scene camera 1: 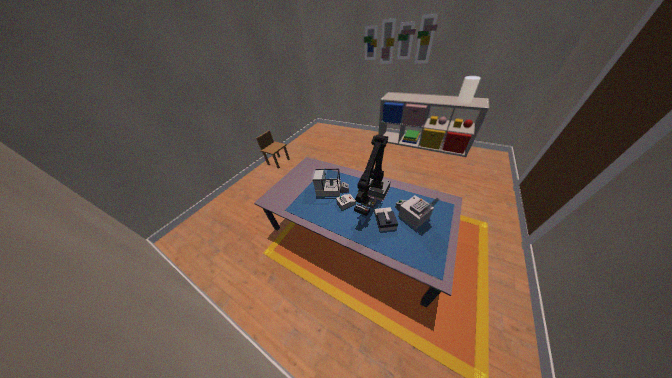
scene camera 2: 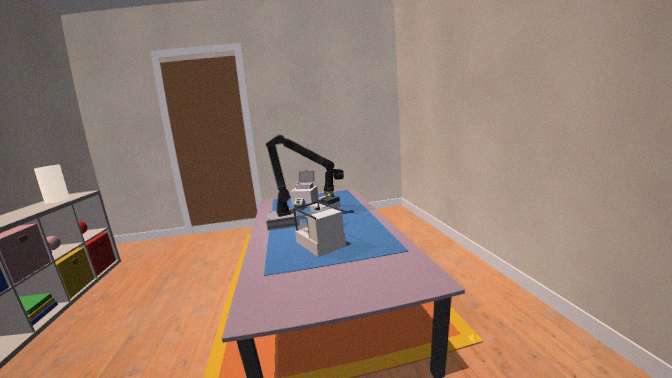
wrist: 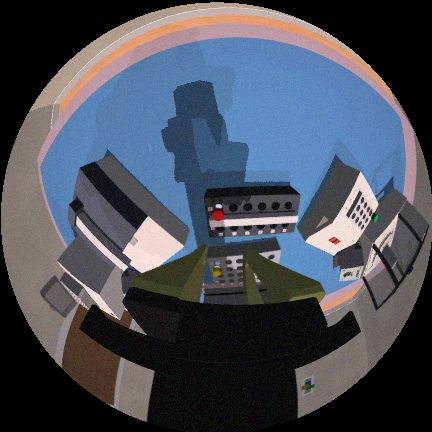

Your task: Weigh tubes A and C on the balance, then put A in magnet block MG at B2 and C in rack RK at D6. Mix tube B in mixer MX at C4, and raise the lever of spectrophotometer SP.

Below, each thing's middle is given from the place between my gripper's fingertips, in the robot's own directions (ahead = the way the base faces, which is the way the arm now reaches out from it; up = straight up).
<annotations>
My gripper is now 44 cm to the left of the balance (scene camera 2: 323, 236), 20 cm past it and 1 cm above it.
</annotations>
